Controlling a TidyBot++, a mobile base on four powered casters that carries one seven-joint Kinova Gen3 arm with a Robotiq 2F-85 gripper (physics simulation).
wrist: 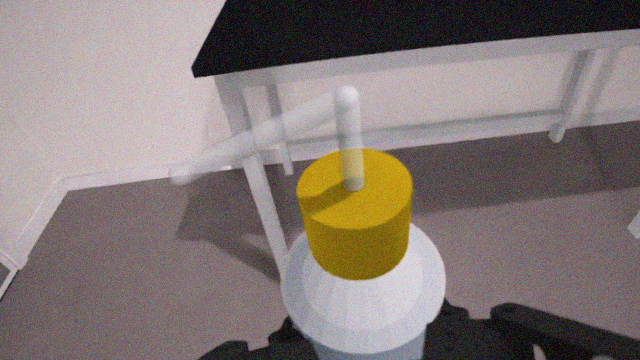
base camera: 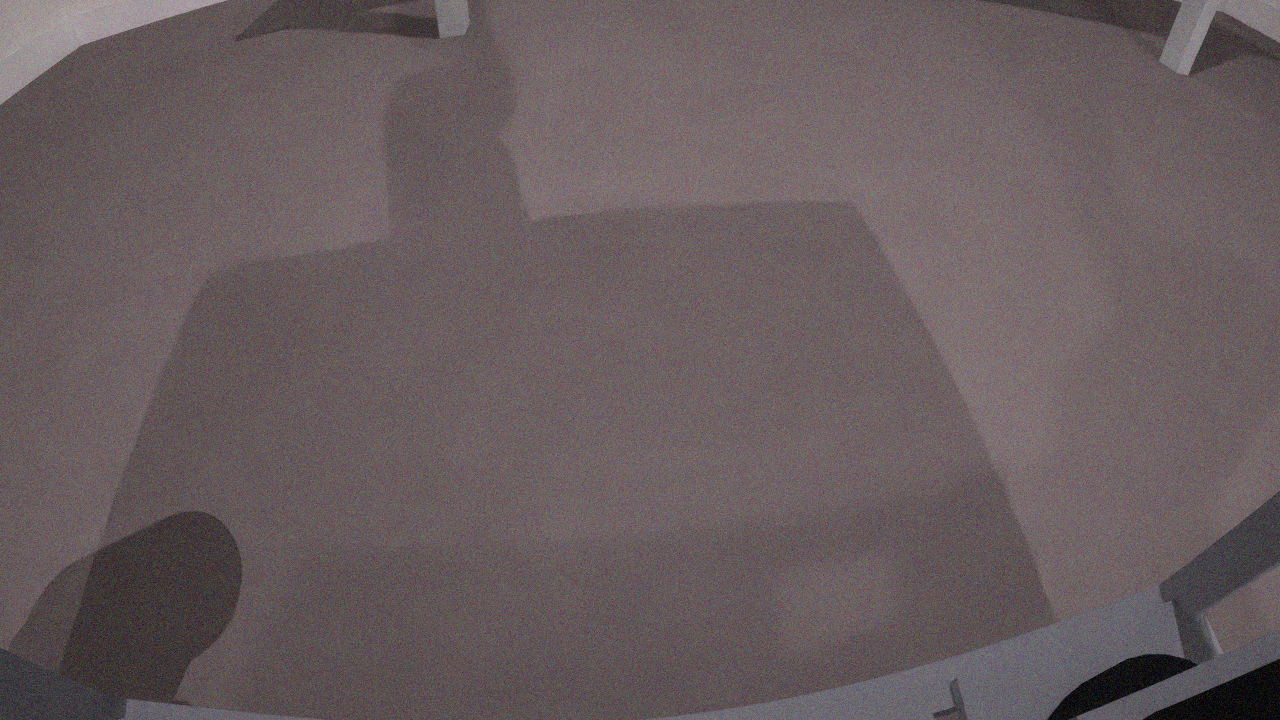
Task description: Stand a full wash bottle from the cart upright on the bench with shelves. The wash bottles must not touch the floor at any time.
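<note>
A wash bottle with a yellow cap, a clear bent spout and a whitish shoulder is at the bottom centre of the wrist view. My gripper is shut on the wash bottle's body, with its dark fingers on both sides. The bottle's lower part is cut off by the view's edge. A bench with a black top and pale legs stands beyond the bottle at the top of the wrist view. Its shelves do not show, and I cannot tell whether it is the bench with shelves. The cart does not show clearly.
Two pale legs stand at the top of the base camera view. A pale wall meets the floor left of the bench. A bench leg and a lower rail show below the black top. Grey parts cross the base view's bottom edge.
</note>
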